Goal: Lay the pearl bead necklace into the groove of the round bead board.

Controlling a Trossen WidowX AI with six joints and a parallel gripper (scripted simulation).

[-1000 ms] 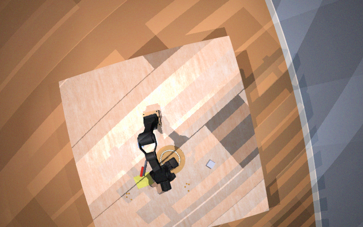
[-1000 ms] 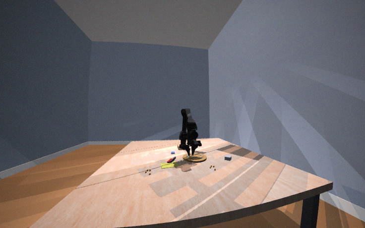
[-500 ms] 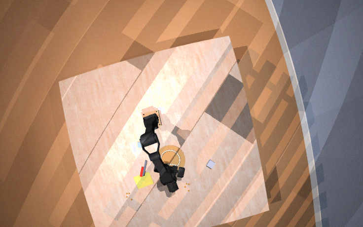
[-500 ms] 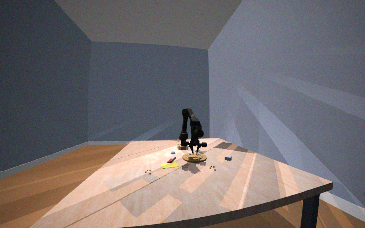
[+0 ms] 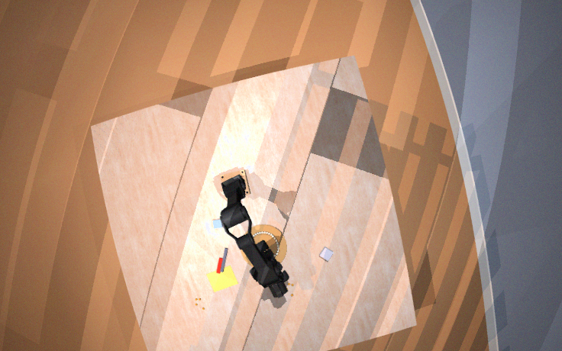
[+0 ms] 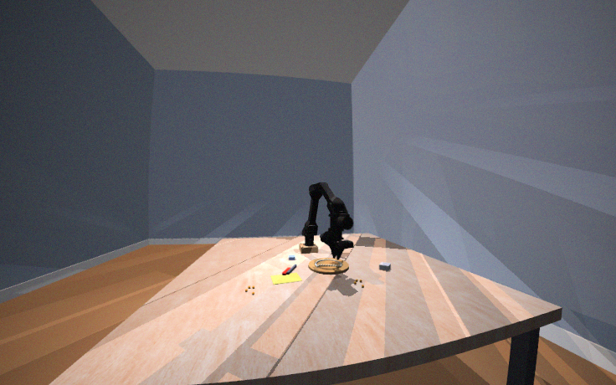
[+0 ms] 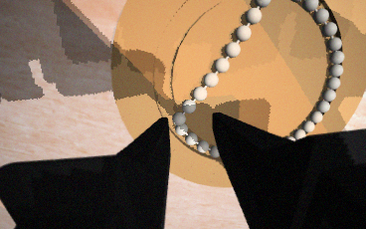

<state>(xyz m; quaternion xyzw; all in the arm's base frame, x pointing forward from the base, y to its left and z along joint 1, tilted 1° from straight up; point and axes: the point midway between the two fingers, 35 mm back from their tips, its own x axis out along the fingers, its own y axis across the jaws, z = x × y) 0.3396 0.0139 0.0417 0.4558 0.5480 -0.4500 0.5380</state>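
The round bead board is 50 mm behind my gripper tip, 40 mm below it and 20 mm to the right of it. Round my gripper tip: grey block: 220 mm to the left, 90 mm ahead, 40 mm below; yellow note: 250 mm to the right, 50 mm below, 20 mm ahead; red marker: 220 mm to the right, 50 mm behind, 40 mm below.
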